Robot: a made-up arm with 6 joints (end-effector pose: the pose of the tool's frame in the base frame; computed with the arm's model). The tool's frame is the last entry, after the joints.
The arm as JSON. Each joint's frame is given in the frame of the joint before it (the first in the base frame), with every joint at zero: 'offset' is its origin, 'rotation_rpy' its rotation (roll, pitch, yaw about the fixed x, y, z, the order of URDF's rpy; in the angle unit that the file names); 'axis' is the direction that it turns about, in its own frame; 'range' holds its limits. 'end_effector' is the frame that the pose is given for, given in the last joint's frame.
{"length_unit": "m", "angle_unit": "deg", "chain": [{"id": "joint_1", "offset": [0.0, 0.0, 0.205], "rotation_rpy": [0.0, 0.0, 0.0], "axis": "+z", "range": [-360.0, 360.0]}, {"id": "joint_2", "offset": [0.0, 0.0, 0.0], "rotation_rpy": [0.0, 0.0, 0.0], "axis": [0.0, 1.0, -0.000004], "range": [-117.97, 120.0]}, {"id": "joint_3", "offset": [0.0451, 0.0, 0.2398], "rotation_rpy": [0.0, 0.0, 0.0], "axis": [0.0, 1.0, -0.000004], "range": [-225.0, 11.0]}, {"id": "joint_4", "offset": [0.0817, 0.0, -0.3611], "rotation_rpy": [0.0, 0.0, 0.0], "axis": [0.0, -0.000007, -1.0], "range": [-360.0, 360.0]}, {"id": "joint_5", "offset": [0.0, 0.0, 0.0], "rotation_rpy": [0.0, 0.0, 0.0], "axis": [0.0, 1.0, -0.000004], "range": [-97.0, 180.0]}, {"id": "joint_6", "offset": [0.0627, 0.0, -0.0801], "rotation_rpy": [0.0, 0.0, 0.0], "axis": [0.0, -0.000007, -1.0], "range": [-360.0, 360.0]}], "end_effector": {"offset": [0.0, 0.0, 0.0], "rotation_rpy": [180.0, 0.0, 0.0]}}
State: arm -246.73 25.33 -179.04 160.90 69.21 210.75
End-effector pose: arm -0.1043 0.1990 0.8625 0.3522 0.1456 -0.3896 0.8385
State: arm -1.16 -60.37 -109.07 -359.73 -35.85 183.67
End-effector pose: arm -0.2911 0.0054 0.7784 -0.0083 -0.2188 0.0235 0.9755
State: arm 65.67 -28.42 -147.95 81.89 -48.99 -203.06
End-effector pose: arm 0.0310 -0.1755 0.8091 0.4113 -0.0051 0.8005 0.4359
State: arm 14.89 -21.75 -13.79 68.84 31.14 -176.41
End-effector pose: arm 0.2848 0.0639 0.1185 -0.3888 -0.8668 -0.3117 0.0186
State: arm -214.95 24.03 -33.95 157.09 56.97 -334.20
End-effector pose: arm -0.2762 0.1774 -0.0255 0.7976 -0.2564 -0.5448 0.0359
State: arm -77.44 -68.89 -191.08 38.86 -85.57 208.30
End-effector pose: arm -0.1678 0.5090 0.2411 -0.7361 -0.5777 0.2528 0.2461
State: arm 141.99 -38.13 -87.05 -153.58 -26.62 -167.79
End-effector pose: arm -0.1973 0.1023 0.6541 -0.3199 -0.5515 0.0513 0.7687
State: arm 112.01 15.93 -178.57 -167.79 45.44 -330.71
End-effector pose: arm -0.0562 0.1465 0.8923 0.2010 -0.1444 0.9402 0.2340
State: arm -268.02 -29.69 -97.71 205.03 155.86 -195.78
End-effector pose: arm 0.0356 0.0717 0.7558 0.2815 0.7421 -0.5097 0.3320
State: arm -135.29 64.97 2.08 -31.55 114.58 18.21
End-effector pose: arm 0.0482 0.1205 0.1179 -0.2390 -0.0703 0.5956 0.7636
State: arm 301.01 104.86 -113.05 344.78 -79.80 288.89
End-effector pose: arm 0.2426 -0.3578 -0.1865 0.6977 0.1821 0.3607 0.5915
